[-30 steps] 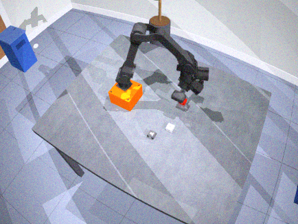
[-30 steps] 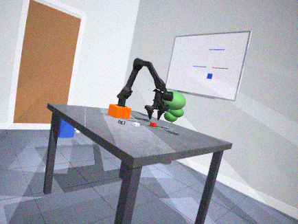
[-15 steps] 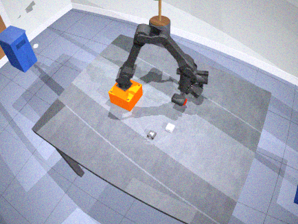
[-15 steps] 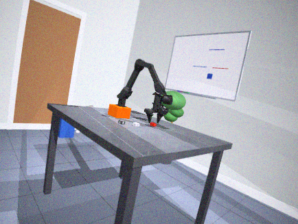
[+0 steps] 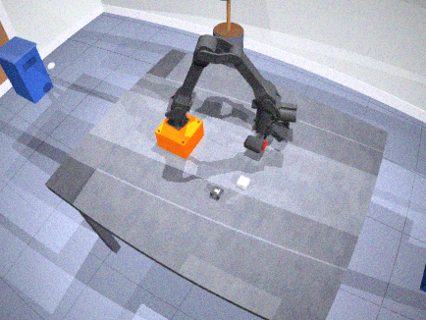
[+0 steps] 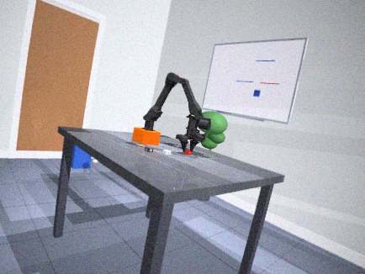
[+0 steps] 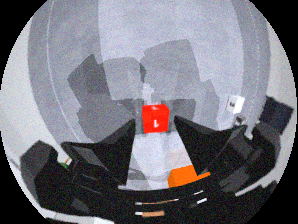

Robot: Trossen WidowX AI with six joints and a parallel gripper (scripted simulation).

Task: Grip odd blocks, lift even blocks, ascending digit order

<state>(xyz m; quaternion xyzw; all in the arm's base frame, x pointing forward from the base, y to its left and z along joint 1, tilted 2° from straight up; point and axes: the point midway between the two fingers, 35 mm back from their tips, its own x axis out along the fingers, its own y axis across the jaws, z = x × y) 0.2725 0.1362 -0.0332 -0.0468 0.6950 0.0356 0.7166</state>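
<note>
My gripper tip is now right at the red block. Also, from my gripper tip: dark grey block 10 mm behind, 260 mm to the right; then white block 40 mm ahead, 170 mm to the right.
</note>
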